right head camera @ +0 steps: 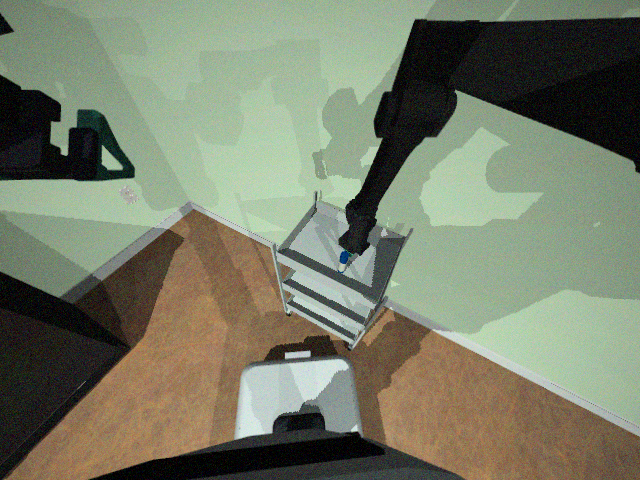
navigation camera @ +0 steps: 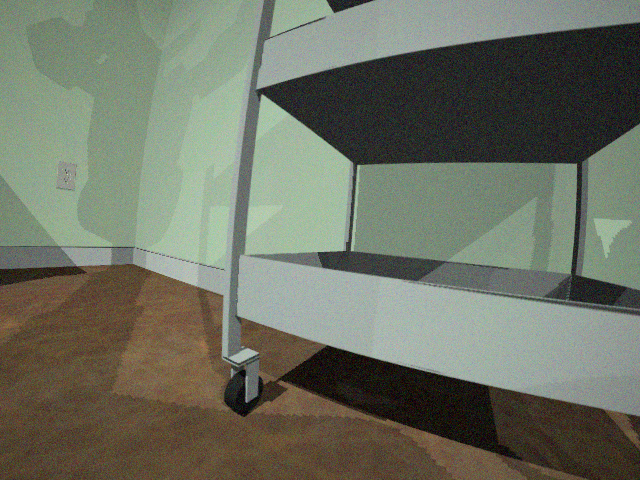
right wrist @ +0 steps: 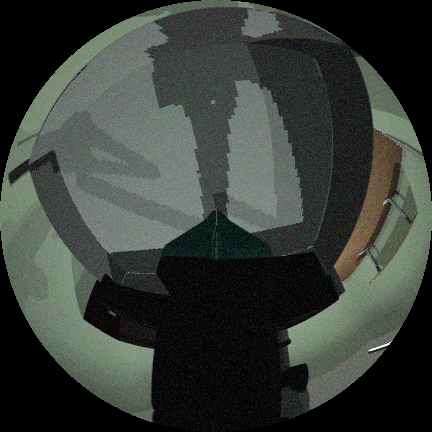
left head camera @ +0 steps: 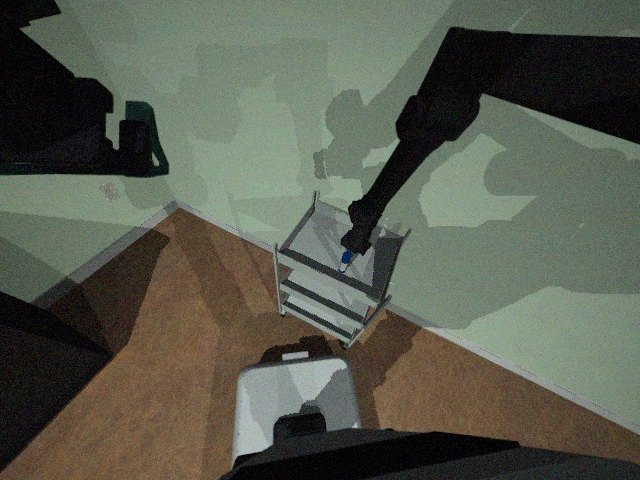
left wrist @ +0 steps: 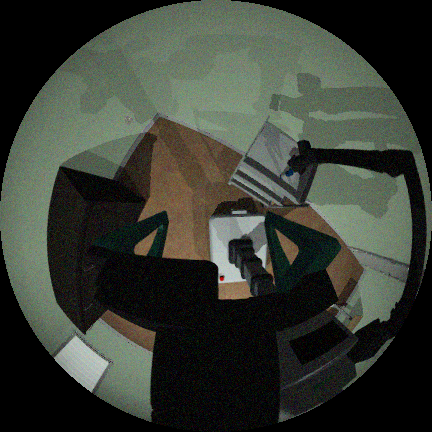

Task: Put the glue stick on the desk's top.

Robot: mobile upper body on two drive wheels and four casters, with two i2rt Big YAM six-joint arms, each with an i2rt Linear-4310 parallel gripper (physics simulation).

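Places are measured from the left arm's base along level axes (x right, y ahead, z up), in centimetres.
Where they show: left gripper, between the fingertips: (right head camera: 92,172) (left head camera: 122,168) (left wrist: 216,216); right gripper, between the fingertips: (right head camera: 350,256) (right wrist: 216,215) (left head camera: 351,256) (left wrist: 288,168).
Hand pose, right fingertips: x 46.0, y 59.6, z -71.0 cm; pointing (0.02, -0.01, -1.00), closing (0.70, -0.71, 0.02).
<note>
After its pixels a point has its place.
The blue and white glue stick (left head camera: 345,260) {x 41.3, y 54.2, z -65.1 cm} (right head camera: 342,261) {x 41.2, y 54.2, z -65.7 cm} (left wrist: 289,172) {x 41.2, y 55.2, z -63.3 cm} is at the near side of the top tray of a grey cart (left head camera: 315,265) {x 31.4, y 58.4, z -74.8 cm} (right head camera: 315,267) {x 31.7, y 57.4, z -74.7 cm} (right wrist: 352,150) {x 62.8, y 54.8, z -71.0 cm}. My right gripper (right wrist: 216,215) {x 46.0, y 59.6, z -71.0 cm} is shut with nothing between its fingertips, low over the tray. The glue stick shows beside this gripper in the head views and does not show in the right wrist view. My left gripper (left wrist: 216,216) {x 0.8, y 36.7, z -12.3 cm} is open and empty, high up and away from the cart. Dark furniture with drawer handles (left wrist: 70,235) stands at the left; I cannot tell whether it is the desk.
The cart's lower shelf (navigation camera: 413,320) {x 32.3, y 51.0, z -124.1 cm} and caster (navigation camera: 242,390) {x 17.5, y 60.7, z -137.2 cm} stand in front of the navigation camera. The white robot base (left head camera: 263,395) {x 7.9, y 19.3, z -115.0 cm} (right head camera: 266,395) {x 8.7, y 18.2, z -115.0 cm} is close to the cart. Green walls meet in a corner behind the cart. The brown floor (left head camera: 170,361) {x -43.8, y 42.6, z -141.0 cm} lies between the dark furniture and the base.
</note>
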